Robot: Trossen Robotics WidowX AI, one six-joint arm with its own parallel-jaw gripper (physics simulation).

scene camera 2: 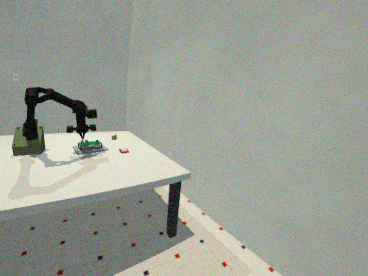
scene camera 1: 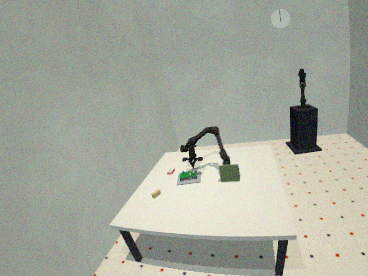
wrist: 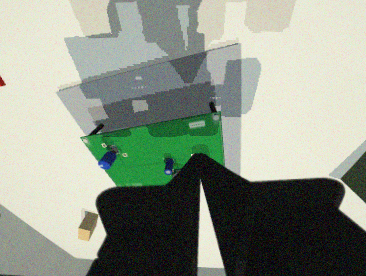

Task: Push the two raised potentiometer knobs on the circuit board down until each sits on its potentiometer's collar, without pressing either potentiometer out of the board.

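Where they show: gripper, fingertip midpoint: (scene camera 2: 83,139) (scene camera 1: 193,168) (wrist: 198,158); arm's base at its link origin: (scene camera 2: 31,136) (scene camera 1: 226,167).
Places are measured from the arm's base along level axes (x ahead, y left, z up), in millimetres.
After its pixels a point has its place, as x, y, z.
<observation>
A green circuit board (scene camera 1: 188,175) @[360, -44, -69] (scene camera 2: 92,144) @[377, -97, -72] (wrist: 150,155) @[372, -74, -68] sits raised on black posts over a grey plate (scene camera 1: 183,183) @[403, 30, -105] (wrist: 232,150) @[264, -41, -105]. A blue knob (wrist: 106,161) @[410, -90, -44] stands up near the board's left edge in the wrist view, above a grey collar (wrist: 114,149) @[412, -89, -66]. A smaller blue cylinder (wrist: 169,166) @[348, -66, -55] stands nearer the fingertips. My gripper (scene camera 1: 193,167) @[314, -101, -27] (scene camera 2: 82,139) @[314, -101, -27] (wrist: 198,158) @[314, -101, -27] is shut and empty, pointing down, its tips over the board's right part in the wrist view. The tips hide what is beneath them, so the other knob cannot be made out. Contact cannot be told.
A red and white item (scene camera 1: 171,171) @[569, -208, -102] (scene camera 2: 124,150) @[573, -247, -99] and a tan block (scene camera 1: 156,193) @[614, 190, -82] (scene camera 2: 114,137) @[615, 142, -88] (wrist: 87,226) @[597, 147, -81] lie on the white table (scene camera 1: 200,215) @[215, 450, -113]. The arm's green base box (scene camera 1: 229,173) @[-17, 64, -27] (scene camera 2: 27,145) @[-23, -46, -51] stands beside the plate. A black pedestal (scene camera 1: 303,129) carries another arm.
</observation>
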